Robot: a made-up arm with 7 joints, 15 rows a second.
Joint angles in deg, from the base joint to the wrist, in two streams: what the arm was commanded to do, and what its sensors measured. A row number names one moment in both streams.
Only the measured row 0 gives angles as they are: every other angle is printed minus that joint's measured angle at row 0.
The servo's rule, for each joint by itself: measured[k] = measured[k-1] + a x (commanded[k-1-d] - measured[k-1]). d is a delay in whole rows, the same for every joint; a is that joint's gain. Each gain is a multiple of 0.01, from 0.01 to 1. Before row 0 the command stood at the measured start. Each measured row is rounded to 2 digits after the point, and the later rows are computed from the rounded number. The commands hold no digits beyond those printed.
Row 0, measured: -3.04, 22.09, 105.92, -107.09, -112.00, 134.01, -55.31
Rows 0 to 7, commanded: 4.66, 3.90, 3.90, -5.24, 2.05, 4.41, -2.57; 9.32, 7.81, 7.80, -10.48, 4.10, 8.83, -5.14; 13.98, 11.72, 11.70, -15.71, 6.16, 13.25, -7.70; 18.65, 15.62, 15.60, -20.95, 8.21, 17.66, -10.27; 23.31, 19.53, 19.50, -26.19, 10.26, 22.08, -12.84; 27.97, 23.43, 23.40, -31.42, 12.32, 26.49, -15.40; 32.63, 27.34, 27.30, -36.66, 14.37, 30.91, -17.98; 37.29, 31.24, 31.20, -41.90, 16.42, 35.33, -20.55
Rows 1 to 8, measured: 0.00, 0.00, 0.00, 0.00, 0.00, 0.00, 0.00; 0.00, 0.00, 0.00, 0.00, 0.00, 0.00, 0.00; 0.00, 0.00, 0.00, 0.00, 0.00, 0.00, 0.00; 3.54, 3.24, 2.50, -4.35, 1.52, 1.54, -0.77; 7.93, 7.03, 5.89, -9.44, 3.43, 4.09, -2.08; 12.53, 10.92, 9.61, -14.64, 5.45, 7.30, -3.77; 17.18, 14.82, 13.44, -19.88, 7.49, 10.93, -5.72; 21.84, 18.73, 17.32, -25.12, 9.54, 14.83, -7.86
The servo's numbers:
d 3
a 0.76 0.83 0.64 0.83 0.74 0.35 0.30

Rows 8 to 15, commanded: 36.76, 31.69, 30.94, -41.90, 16.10, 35.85, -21.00; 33.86, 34.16, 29.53, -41.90, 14.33, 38.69, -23.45; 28.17, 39.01, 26.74, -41.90, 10.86, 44.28, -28.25; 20.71, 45.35, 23.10, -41.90, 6.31, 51.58, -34.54; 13.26, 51.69, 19.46, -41.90, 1.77, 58.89, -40.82; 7.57, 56.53, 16.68, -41.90, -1.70, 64.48, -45.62; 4.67, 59.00, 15.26, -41.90, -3.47, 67.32, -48.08; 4.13, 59.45, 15.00, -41.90, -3.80, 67.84, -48.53
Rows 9 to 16, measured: 26.50, 22.63, 21.21, -30.35, 11.60, 18.91, -10.12; 31.16, 26.54, 25.11, -35.59, 13.65, 23.11, -12.48; 35.82, 30.44, 29.01, -40.83, 15.70, 27.39, -14.90; 36.53, 31.48, 30.25, -41.72, 16.00, 30.35, -16.73; 34.50, 33.70, 29.79, -41.87, 14.76, 33.27, -18.75; 29.69, 38.11, 27.84, -41.89, 11.87, 37.12, -21.60; 22.87, 44.12, 24.81, -41.90, 7.76, 42.18, -25.48; 15.57, 50.40, 21.39, -41.90, 3.33, 48.03, -30.08
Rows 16 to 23, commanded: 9.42, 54.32, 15.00, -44.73, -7.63, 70.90, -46.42; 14.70, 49.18, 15.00, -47.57, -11.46, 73.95, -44.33; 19.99, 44.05, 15.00, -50.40, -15.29, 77.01, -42.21; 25.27, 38.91, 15.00, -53.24, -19.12, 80.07, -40.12; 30.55, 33.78, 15.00, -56.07, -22.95, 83.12, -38.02; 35.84, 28.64, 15.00, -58.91, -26.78, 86.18, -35.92; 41.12, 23.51, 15.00, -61.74, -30.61, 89.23, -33.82; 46.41, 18.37, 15.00, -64.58, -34.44, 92.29, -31.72
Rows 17 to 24, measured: 9.49, 55.49, 18.38, -41.90, -0.39, 53.79, -34.74; 5.83, 58.40, 16.38, -41.90, -2.67, 58.53, -38.74; 4.54, 59.27, 15.50, -41.90, -3.51, 61.79, -41.68; 8.25, 55.16, 15.18, -44.25, -6.56, 64.98, -43.10; 13.15, 50.20, 15.06, -47.01, -10.19, 68.12, -43.47; 18.35, 45.10, 15.02, -49.82, -13.96, 71.23, -43.09; 23.61, 39.96, 15.01, -52.66, -17.78, 74.32, -42.20; 28.88, 34.83, 15.00, -55.49, -21.61, 77.40, -40.95
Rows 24 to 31, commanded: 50.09, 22.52, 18.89, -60.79, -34.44, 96.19, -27.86; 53.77, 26.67, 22.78, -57.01, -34.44, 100.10, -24.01; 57.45, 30.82, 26.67, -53.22, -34.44, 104.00, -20.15; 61.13, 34.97, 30.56, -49.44, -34.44, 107.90, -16.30; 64.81, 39.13, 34.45, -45.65, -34.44, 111.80, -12.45; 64.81, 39.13, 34.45, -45.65, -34.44, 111.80, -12.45; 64.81, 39.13, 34.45, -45.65, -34.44, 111.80, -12.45; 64.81, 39.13, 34.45, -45.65, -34.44, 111.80, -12.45
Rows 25 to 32, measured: 34.17, 29.69, 15.00, -58.33, -25.44, 80.47, -39.44; 39.45, 24.56, 15.00, -61.16, -29.27, 83.54, -37.75; 44.74, 19.42, 15.00, -64.00, -33.10, 86.60, -35.94; 48.81, 21.99, 17.49, -61.34, -34.09, 89.96, -33.52; 52.58, 25.87, 20.88, -57.75, -34.35, 93.51, -30.67; 56.28, 29.98, 24.59, -53.99, -34.42, 97.18, -27.51; 59.97, 34.12, 28.41, -50.21, -34.43, 100.93, -24.15; 63.65, 38.28, 32.28, -46.43, -34.44, 104.73, -20.64
